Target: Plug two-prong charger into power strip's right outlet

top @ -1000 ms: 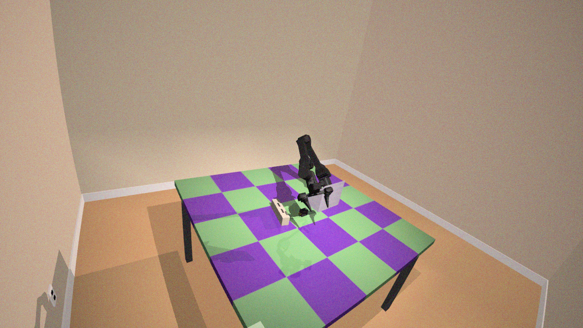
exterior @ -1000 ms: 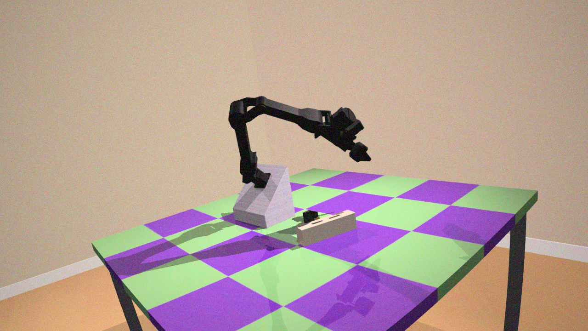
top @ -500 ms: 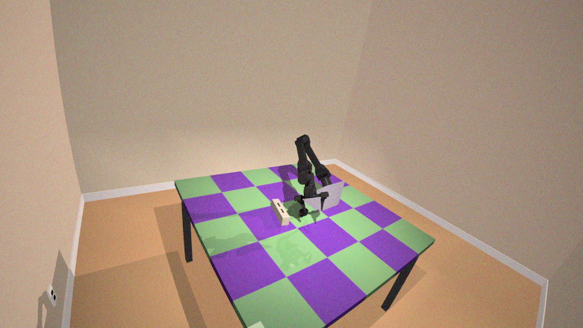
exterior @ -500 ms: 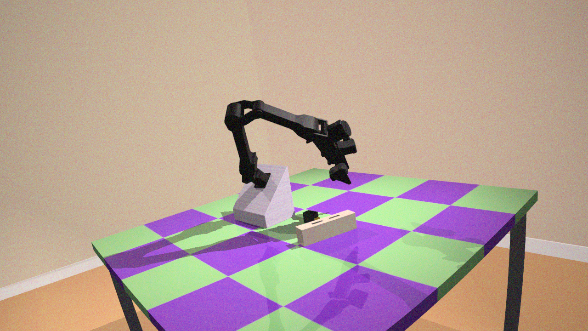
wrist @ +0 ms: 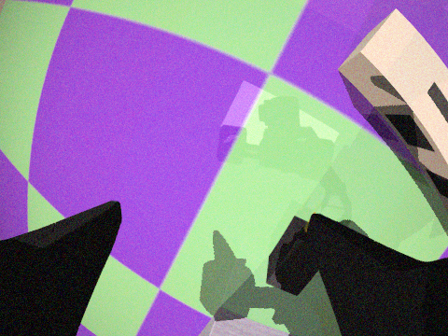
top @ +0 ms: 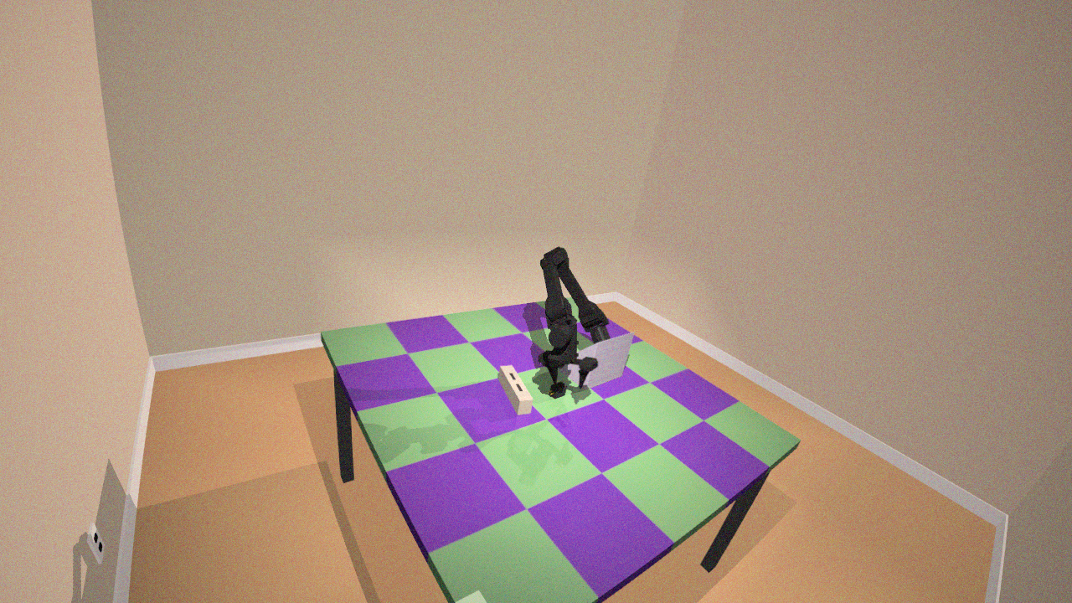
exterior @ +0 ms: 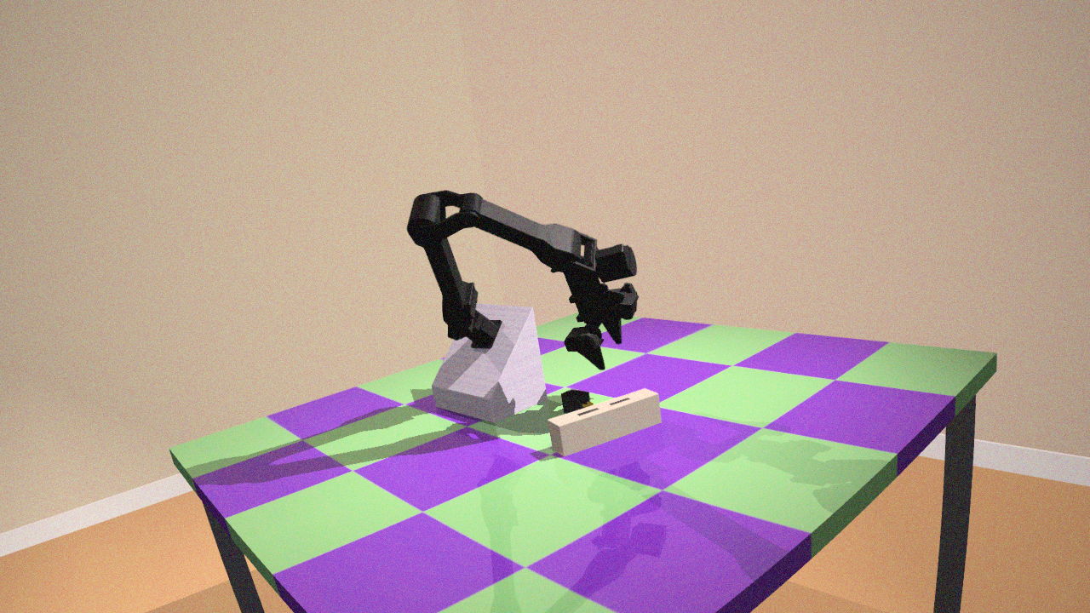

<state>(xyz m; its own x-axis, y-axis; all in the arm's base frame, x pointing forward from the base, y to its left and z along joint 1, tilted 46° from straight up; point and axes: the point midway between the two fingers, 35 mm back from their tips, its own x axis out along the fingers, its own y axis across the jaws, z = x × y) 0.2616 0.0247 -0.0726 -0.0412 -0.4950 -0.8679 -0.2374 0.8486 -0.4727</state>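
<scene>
Right now my gripper tip is 80 mm above the black two-prong charger, 70 mm to the left of it and 30 mm past it.
</scene>
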